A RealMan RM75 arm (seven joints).
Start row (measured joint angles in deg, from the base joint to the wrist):
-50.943 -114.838 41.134 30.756 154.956 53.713 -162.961
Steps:
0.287 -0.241 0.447 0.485 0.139 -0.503 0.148
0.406 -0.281 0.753 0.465 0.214 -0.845 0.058
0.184 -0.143 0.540 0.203 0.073 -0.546 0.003
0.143 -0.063 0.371 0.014 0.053 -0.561 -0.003
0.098 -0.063 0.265 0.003 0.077 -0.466 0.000
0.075 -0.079 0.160 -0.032 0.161 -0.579 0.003
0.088 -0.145 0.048 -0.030 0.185 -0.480 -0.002
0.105 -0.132 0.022 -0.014 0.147 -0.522 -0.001
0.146 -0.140 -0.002 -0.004 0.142 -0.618 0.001
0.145 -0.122 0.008 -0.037 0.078 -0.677 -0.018
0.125 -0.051 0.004 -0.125 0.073 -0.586 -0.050
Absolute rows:
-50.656 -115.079 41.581 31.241 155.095 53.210 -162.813
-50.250 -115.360 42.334 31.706 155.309 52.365 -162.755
-50.066 -115.503 42.874 31.909 155.382 51.819 -162.752
-49.923 -115.566 43.245 31.923 155.435 51.258 -162.755
-49.825 -115.629 43.510 31.926 155.512 50.792 -162.755
-49.750 -115.708 43.670 31.894 155.673 50.213 -162.752
-49.662 -115.853 43.718 31.864 155.858 49.733 -162.754
-49.557 -115.985 43.740 31.850 156.005 49.211 -162.755
-49.411 -116.125 43.738 31.846 156.147 48.593 -162.754
-49.266 -116.247 43.746 31.809 156.225 47.916 -162.772
-49.141 -116.298 43.750 31.684 156.298 47.330 -162.822

